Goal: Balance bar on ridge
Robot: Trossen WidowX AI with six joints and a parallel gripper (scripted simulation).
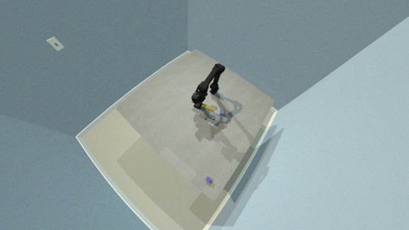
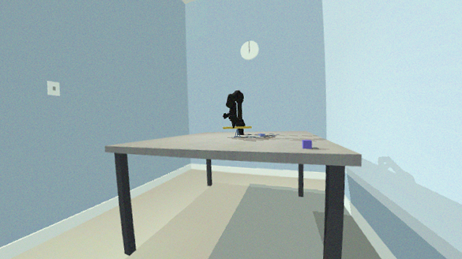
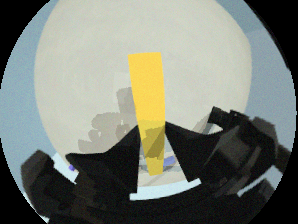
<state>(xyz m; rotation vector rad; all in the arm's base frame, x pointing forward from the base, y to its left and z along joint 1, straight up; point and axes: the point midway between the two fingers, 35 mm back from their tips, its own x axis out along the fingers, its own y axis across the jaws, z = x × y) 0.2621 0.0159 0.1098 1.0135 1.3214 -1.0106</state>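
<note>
My gripper tip is now 10 mm past the yellow bar and 30 mm to the right of it. The rest, counted from my gripper tip: blue block 120 mm behind, 210 mm to the left, 70 mm below; then purple cube 480 mm ahead, 480 mm to the left, 60 mm below.
</note>
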